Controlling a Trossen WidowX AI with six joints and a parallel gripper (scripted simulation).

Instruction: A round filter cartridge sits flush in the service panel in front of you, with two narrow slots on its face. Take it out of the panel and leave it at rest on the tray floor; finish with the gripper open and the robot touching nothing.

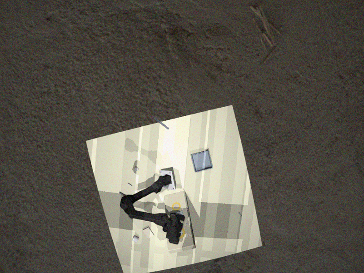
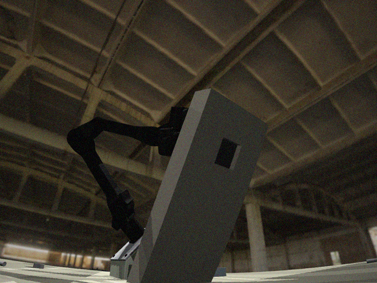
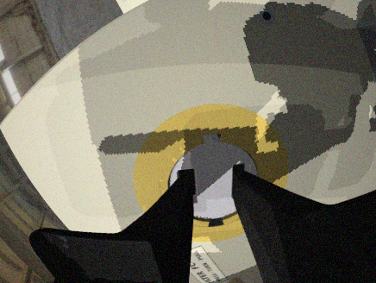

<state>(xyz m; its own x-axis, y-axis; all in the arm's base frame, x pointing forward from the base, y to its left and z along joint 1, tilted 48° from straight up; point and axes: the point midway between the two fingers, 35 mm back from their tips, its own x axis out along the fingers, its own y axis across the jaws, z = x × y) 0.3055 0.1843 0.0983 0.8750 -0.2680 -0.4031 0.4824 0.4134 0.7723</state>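
My gripper tip is now 10 mm short of the round filter cartridge and 10 mm above it. From my gripper tip the other things lie so: short bar 220 mm behind, 480 mm to the right, 260 mm below; then flat white block 140 mm ahead, 290 mm to the right, 260 mm below; then blue-grey tray 450 mm behind, 220 mm to the left, 260 mm below.
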